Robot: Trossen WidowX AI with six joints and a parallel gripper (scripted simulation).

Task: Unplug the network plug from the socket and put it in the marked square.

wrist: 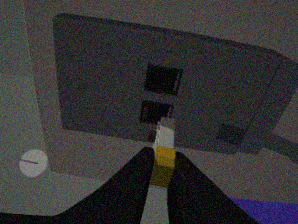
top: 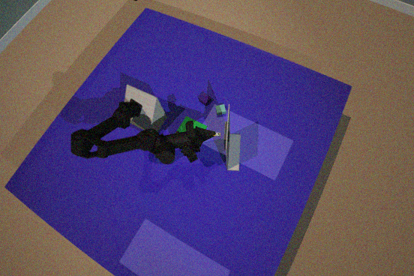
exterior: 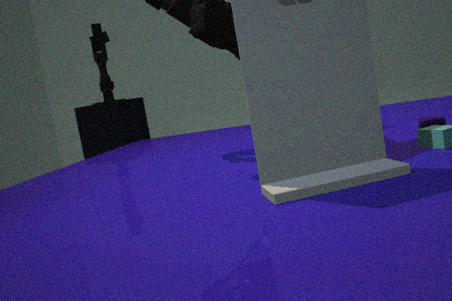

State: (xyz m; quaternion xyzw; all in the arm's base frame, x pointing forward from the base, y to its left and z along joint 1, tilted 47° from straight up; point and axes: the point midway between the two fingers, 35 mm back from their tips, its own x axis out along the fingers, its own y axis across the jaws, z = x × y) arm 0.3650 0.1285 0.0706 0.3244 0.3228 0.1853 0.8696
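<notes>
Right now my gripper tip is 170 mm past the green marked square, 10 mm to the right of it and 230 mm above it. Round my gripper tip: teal cube 100 mm behind, 180 mm to the left, 220 mm below; then network plug 10 mm ahead; then upright grey panel 50 mm ahead, 20 mm to the left, 90 mm below.
</notes>
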